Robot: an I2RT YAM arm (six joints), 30 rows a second.
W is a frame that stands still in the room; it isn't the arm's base.
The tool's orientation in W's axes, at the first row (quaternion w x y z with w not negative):
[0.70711 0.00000 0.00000 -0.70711]
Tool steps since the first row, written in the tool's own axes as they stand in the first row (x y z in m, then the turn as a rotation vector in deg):
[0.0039 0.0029 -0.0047 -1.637 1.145 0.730]
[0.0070 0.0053 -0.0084 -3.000 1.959 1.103]
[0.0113 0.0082 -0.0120 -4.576 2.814 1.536]
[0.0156 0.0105 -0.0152 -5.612 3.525 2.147]
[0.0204 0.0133 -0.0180 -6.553 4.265 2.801]
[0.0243 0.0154 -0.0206 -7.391 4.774 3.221]
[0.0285 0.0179 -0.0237 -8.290 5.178 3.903]
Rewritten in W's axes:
[0.0029 -0.0039 -0.0047 1.145 1.637 0.730]
[0.0053 -0.0070 -0.0084 1.959 3.000 1.103]
[0.0082 -0.0113 -0.0120 2.814 4.576 1.536]
[0.0105 -0.0156 -0.0152 3.525 5.612 2.147]
[0.0133 -0.0204 -0.0180 4.265 6.553 2.801]
[0.0154 -0.0243 -0.0206 4.774 7.391 3.221]
[0.0179 -0.0285 -0.0237 5.178 8.290 3.903]

